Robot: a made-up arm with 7 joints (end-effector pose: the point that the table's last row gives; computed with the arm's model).
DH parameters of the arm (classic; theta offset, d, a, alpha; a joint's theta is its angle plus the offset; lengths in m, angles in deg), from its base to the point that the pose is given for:
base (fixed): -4.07 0 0 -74.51
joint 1: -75.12 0.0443 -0.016 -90
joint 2: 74 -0.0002 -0.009 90
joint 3: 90 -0.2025 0.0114 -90
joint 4: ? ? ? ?
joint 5: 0 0.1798 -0.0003 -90
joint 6: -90 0 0.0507 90
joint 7: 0 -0.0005 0 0
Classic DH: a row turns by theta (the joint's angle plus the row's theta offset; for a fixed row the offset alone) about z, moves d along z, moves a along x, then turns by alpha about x.
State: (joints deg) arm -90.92 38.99 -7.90 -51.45 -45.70 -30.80 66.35
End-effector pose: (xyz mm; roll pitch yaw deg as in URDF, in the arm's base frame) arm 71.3 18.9 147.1 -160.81 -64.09 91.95
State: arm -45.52 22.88 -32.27 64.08 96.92 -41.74 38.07
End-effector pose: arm 276.9 96.7 -317.3 93.88 23.68 -62.90
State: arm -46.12 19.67 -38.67 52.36 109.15 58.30 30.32
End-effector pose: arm 319.2 69.5 -242.2 167.48 -31.44 -22.50
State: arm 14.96 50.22 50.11 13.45 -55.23 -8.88 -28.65
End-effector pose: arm 88.5 382.9 -79.8 6.23 -12.67 15.55
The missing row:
joint 4: 90 0.002 0.0132 90
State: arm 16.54 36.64 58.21 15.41 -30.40 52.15 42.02
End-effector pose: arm 4.7 372.5 -175.8 49.42 22.99 119.01
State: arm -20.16 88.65 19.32 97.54 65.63 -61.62 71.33
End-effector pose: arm 50.2 448.8 -46.7 106.13 -30.42 14.38
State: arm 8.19 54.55 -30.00 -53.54 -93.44 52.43 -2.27
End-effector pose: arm 57.9 27.3 -137.0 -74.43 16.98 -104.08
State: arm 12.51 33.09 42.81 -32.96 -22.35 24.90 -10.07
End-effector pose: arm 129.6 243.3 -76.7 23.00 1.99 15.30
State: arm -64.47 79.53 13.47 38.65 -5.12 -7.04 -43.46
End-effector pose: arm 235.9 338.6 157.9 56.93 -13.18 -3.36
